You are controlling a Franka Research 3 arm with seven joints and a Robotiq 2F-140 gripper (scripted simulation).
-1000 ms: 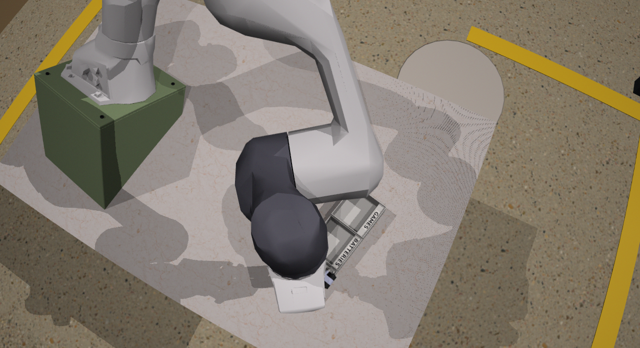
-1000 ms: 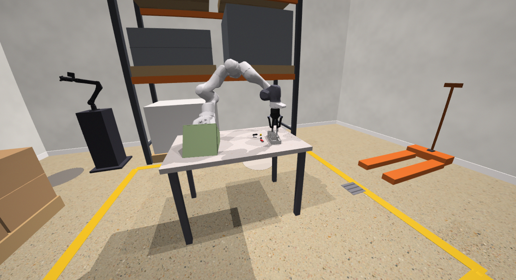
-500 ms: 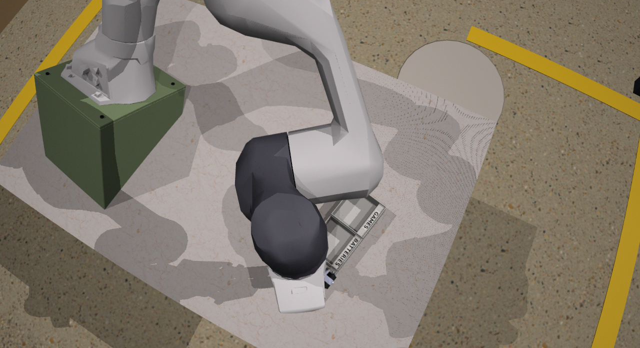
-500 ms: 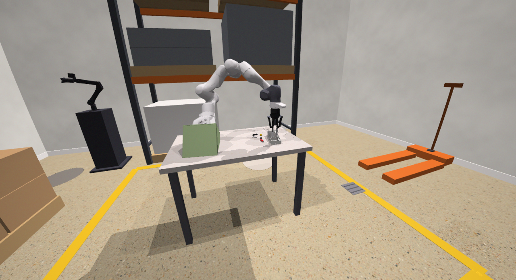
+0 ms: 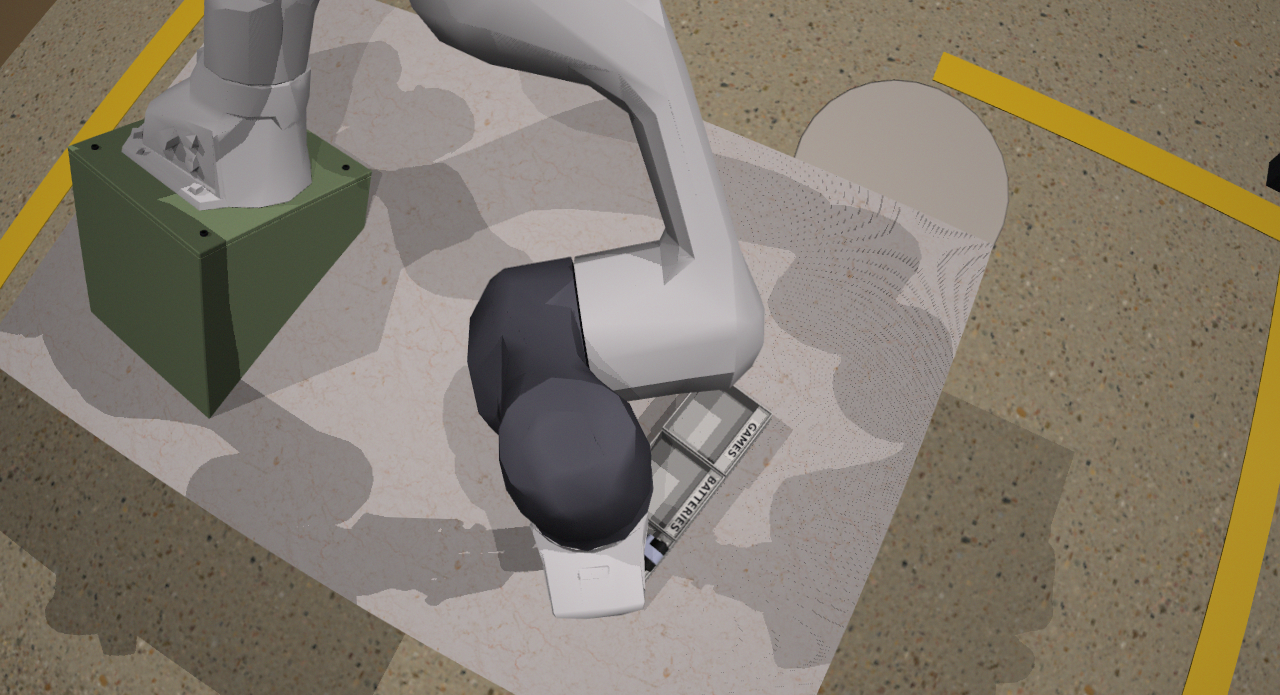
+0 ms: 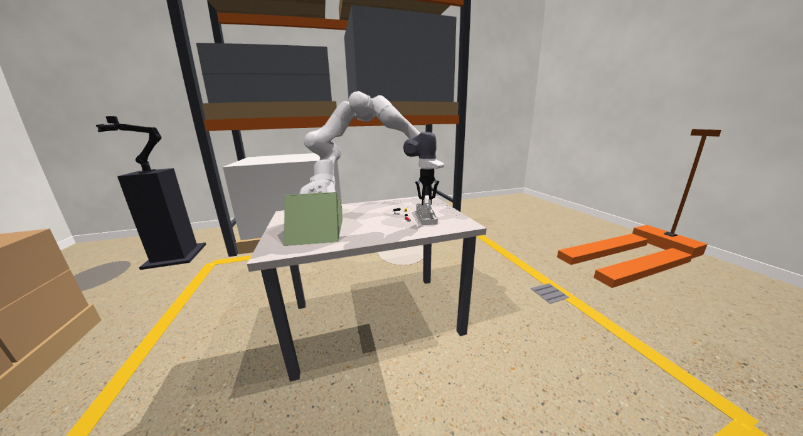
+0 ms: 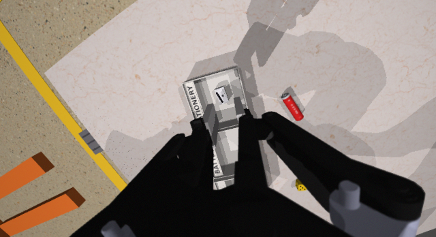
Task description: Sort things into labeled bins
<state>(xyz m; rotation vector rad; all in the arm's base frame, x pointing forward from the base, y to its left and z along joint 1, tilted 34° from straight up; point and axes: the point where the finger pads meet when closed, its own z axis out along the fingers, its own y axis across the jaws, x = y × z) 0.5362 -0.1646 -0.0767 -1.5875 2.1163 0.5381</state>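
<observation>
My gripper is now 250 mm to the right of the black battery, 90 mm past it and 90 mm above it. The rest, counted from my hand: black nut (140 mm to the left, 100 mm below, 70 mm behind); red battery (90 mm below, 90 mm behind, 60 mm to the left); yellow die (220 mm to the left, 90 mm below, 50 mm behind).
</observation>
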